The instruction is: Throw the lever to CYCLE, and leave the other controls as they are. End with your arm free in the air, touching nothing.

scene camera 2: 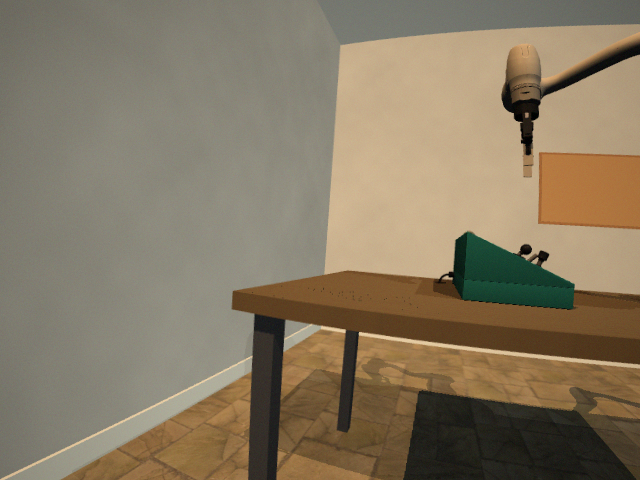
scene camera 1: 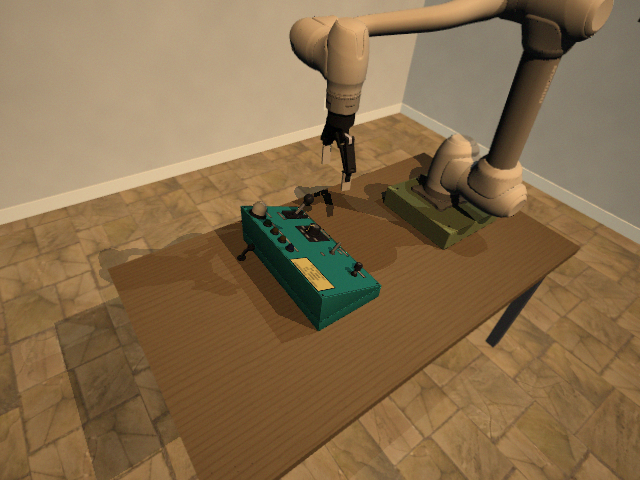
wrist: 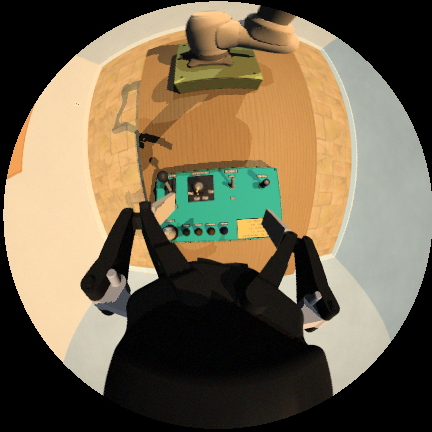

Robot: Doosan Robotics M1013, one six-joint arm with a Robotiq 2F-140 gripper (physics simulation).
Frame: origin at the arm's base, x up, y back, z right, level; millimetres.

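Seen in the pictures: gripper, fingertip midpoint: (scene camera 2: 528, 171) (scene camera 1: 335, 176) (wrist: 219, 208); arm's base, origin of the base link: (scene camera 1: 439, 195) (wrist: 210, 55).
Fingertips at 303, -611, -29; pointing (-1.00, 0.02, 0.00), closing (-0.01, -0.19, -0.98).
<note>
Pixels of each thing's top centre, then the offset from my fingertips to it, as dx, dy, dz. "spot": a spot on its surface instead. Level surfaces: height alone.
- ball-knobbed lever, middle of its top: (wrist: 159, 176) (scene camera 1: 309, 194) (scene camera 2: 526, 244) -215, +44, +199
- square dark plate with a short lever, middle of its top: (wrist: 198, 187) (scene camera 1: 314, 224) -252, -8, +76
- thin metal toggle, middle of its top: (scene camera 1: 336, 243) (wrist: 232, 182) -252, +8, -43
- small black-knobbed lever, middle of its top: (scene camera 2: 540, 250) (scene camera 1: 357, 264) (wrist: 266, 184) -245, +3, -164
- pale dome, surface spot: (scene camera 1: 259, 209) (wrist: 171, 237) spot: -192, -174, +180
- yellow label, surface spot: (scene camera 1: 313, 274) (wrist: 258, 226) spot: -229, -153, -142
- wooden table, its level: dx -380
A green control box (scene camera 1: 348, 281) (scene camera 2: 516, 292) (wrist: 250, 205) with a sloped top stands on the table. A ball-knobbed lever (scene camera 1: 308, 198) (wrist: 162, 176) rises from a dark slotted plate at one end. Beside it is a square dark plate with a short lever (wrist: 199, 187). Further along are a thin metal toggle (scene camera 1: 337, 247) (wrist: 232, 183) and a small black-knobbed lever (scene camera 1: 357, 267) (wrist: 264, 183). The labels are too small to read, so I cannot tell which lever has CYCLE. My gripper (scene camera 1: 336, 169) (scene camera 2: 527, 167) (wrist: 219, 208) is open and empty, pointing down above the box, touching nothing.
A pale dome (scene camera 1: 259, 209) (wrist: 170, 232), several round buttons and a yellow label (scene camera 1: 313, 274) (wrist: 251, 228) are on the box. A dark cable sticks out of its back. The arm's olive base (scene camera 1: 418, 217) (wrist: 217, 84) stands on the wooden table (scene camera 1: 248, 382) (scene camera 2: 320, 304) (wrist: 285, 125).
</note>
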